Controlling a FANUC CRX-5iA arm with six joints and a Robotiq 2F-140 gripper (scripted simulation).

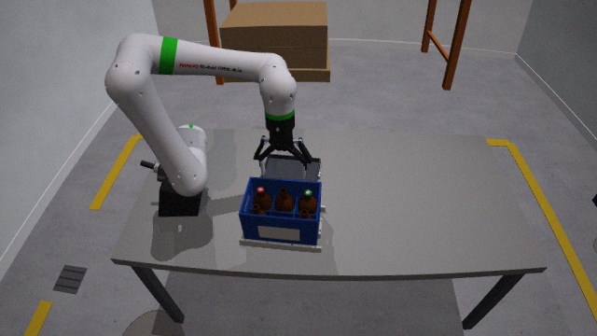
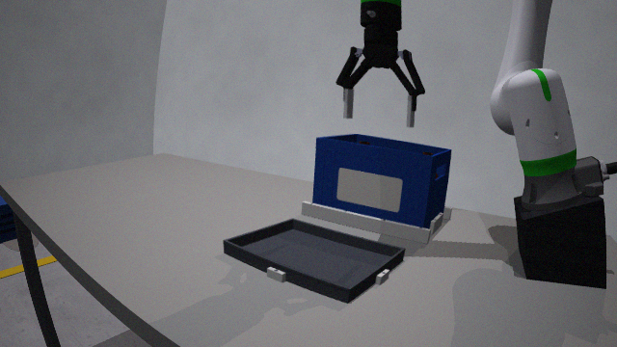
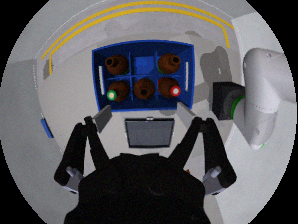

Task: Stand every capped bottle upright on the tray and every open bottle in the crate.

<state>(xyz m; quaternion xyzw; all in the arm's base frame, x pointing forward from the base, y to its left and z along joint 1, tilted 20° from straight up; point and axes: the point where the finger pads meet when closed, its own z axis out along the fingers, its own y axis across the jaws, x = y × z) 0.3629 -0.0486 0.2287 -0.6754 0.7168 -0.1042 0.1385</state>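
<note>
The glass bottle is 15 cm below my hand and 2 cm to the right of it. Round my hand: blue crate: 15 cm below, 7 cm to the right; tray: 23 cm to the left, 22 cm below.
</note>
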